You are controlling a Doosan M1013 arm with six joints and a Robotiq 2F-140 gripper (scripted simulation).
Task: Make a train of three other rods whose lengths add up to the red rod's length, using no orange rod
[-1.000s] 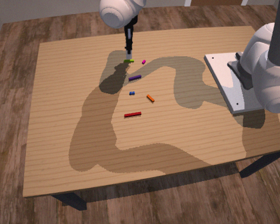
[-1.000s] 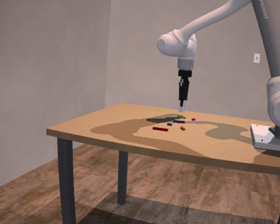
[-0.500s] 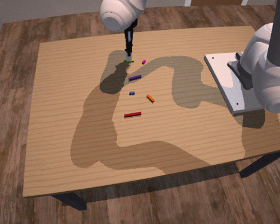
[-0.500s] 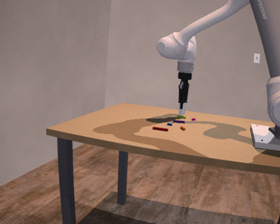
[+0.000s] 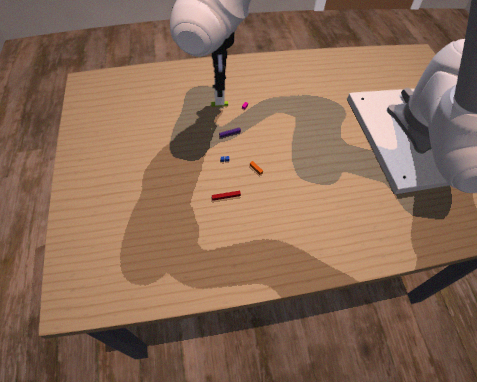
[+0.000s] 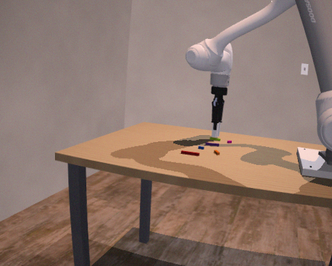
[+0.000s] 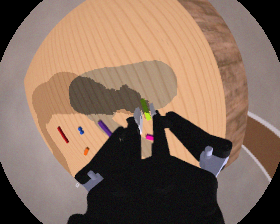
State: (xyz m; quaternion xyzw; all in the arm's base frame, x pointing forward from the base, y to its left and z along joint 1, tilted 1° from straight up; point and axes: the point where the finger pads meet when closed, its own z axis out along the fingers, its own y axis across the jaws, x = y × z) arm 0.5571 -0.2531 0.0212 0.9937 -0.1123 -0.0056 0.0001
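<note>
The lime rod lies 50 mm below my hand. Also, from my hand: orange rod: 30 mm behind, 250 mm to the left, 50 mm below; then magenta rod: 70 mm behind, 30 mm to the left, 50 mm below; then purple rod: 120 mm to the left, 50 mm below.
</note>
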